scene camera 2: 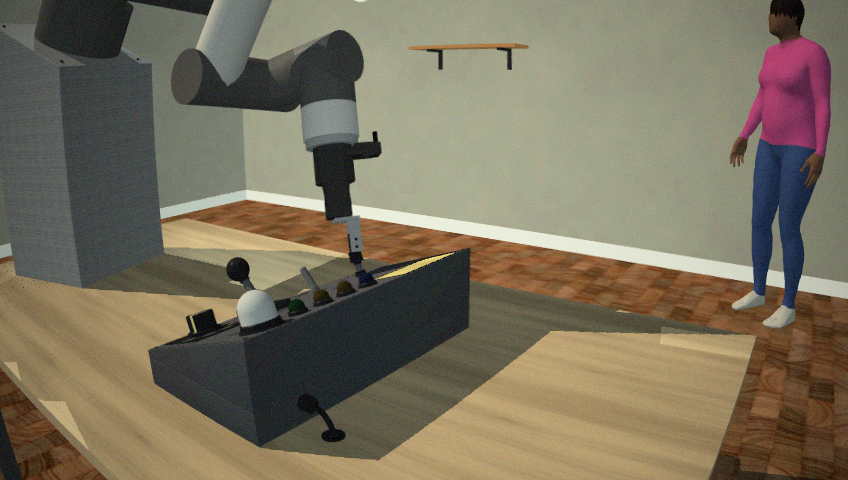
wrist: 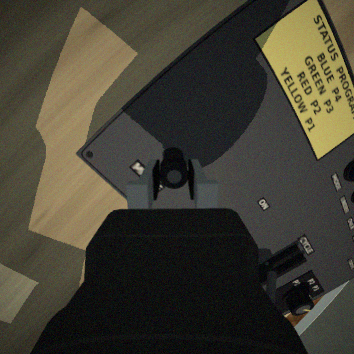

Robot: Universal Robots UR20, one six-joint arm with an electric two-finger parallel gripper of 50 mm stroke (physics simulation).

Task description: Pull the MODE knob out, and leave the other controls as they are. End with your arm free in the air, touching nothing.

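Seen in the pictures: gripper, fingertip midpoint: [scene camera 2: 356,251] [wrist: 173,171]; arm's base at its link origin: [scene camera 2: 77,43].
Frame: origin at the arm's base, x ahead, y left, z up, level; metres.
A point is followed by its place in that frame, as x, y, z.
The MODE knob [scene camera 2: 355,257] {0.819, 0.279, -0.480} [wrist: 174,172] {0.810, 0.289, -0.471}, a round black head on a short stem, stands near one corner of the dark control box [scene camera 2: 357,339] {1.046, 0.087, -0.514} [wrist: 230,185] {0.858, 0.223, -0.506}. My gripper [scene camera 2: 355,259] {0.810, 0.289, -0.473} [wrist: 173,171] {0.810, 0.289, -0.473} is shut on the knob's head, with one finger on each side in the wrist view. The gripper points down from above. Most of the MODE label [wrist: 138,167] {0.787, 0.298, -0.527} is hidden by a finger. In the scene view the fingertips and the knob's head largely overlap. How far the knob stands out is hard to tell.
A blue lamp [scene camera 2: 365,278] {1.003, 0.144, -0.447}, a grey toggle lever [scene camera 2: 308,277] {0.827, 0.165, -0.490}, a white dome [scene camera 2: 257,308] {1.041, -0.068, -0.427} and a black ball lever [scene camera 2: 238,269] {0.813, 0.034, -0.450} stand on the box. A selector knob [scene camera 2: 202,321] {0.885, -0.076, -0.489} [wrist: 299,298] {0.868, -0.047, -0.492} is at its far end. A yellow status card [wrist: 310,80] {0.972, 0.284, -0.464} lies on the panel. A person [scene camera 2: 794,95] stands at right.
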